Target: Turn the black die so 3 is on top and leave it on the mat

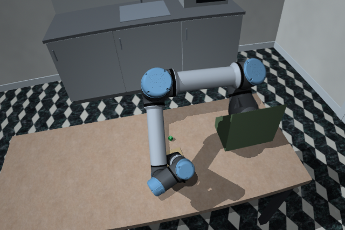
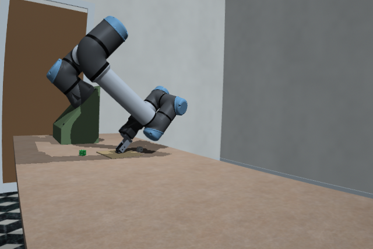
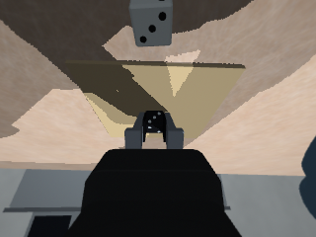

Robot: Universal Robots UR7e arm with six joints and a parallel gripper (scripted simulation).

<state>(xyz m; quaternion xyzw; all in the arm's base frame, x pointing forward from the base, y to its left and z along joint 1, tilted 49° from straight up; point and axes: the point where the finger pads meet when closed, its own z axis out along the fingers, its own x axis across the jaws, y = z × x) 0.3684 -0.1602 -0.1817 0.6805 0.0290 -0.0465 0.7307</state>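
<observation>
Now: hand 1 cm to the left of the black die and 1 cm above it. The rest, counted from my hand: green die: 3 cm behind, 15 cm to the right, 2 cm below; then tan mat: 1 cm to the right, 2 cm below; then white die: 1 cm behind, 9 cm to the left, 2 cm below.
</observation>
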